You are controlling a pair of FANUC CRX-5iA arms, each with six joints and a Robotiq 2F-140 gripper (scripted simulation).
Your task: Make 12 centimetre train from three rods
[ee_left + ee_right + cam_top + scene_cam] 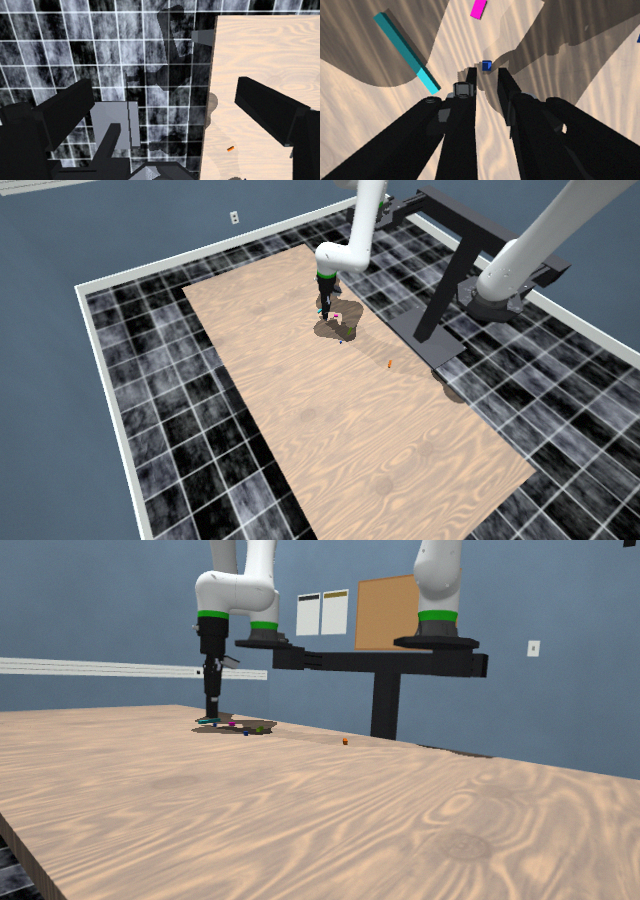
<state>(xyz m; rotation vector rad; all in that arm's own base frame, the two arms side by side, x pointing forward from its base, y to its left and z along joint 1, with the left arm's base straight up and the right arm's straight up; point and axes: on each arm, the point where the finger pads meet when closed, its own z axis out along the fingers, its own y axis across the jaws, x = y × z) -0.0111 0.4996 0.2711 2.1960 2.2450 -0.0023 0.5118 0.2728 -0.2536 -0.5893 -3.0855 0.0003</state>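
The magenta rod is 70 mm behind my right hand, 60 mm below it and 20 mm to the left of it. Also, from my right hand: lime rod: 150 mm to the left, 70 mm behind, 60 mm below; then orange rod: 430 mm to the left, 100 mm behind, 60 mm below; then turquoise rod: 70 mm to the right, 60 mm below, 50 mm behind.
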